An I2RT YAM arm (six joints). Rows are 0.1 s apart.
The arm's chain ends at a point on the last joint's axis. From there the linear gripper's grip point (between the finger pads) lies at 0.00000 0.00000 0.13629 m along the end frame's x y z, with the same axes.
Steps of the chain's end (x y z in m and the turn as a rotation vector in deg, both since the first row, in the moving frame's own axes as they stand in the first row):
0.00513, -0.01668, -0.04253, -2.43, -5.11, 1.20
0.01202, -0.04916, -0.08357, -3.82, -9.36, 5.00
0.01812, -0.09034, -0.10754, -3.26, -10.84, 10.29
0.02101, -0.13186, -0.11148, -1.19, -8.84, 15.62
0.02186, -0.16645, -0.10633, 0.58, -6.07, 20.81
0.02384, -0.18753, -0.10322, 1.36, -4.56, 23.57
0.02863, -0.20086, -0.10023, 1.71, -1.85, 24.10
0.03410, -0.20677, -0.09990, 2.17, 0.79, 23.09
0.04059, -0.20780, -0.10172, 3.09, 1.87, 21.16
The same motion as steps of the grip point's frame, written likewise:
-0.00707, -0.01104, -0.04319, -2.43, -5.11, 1.20
-0.01050, -0.04110, -0.08568, -3.82, -9.36, 5.00
-0.00805, -0.08498, -0.11018, -3.26, -10.84, 10.29
-0.00006, -0.13192, -0.11312, -1.19, -8.84, 15.62
0.00801, -0.17039, -0.10709, 0.58, -6.07, 20.81
0.01396, -0.19287, -0.10368, 1.36, -4.56, 23.57
0.02520, -0.20572, -0.10036, 1.71, -1.85, 24.10
0.03695, -0.21142, -0.10001, 2.17, 0.79, 23.09
0.04628, -0.21417, -0.10199, 3.09, 1.87, 21.16

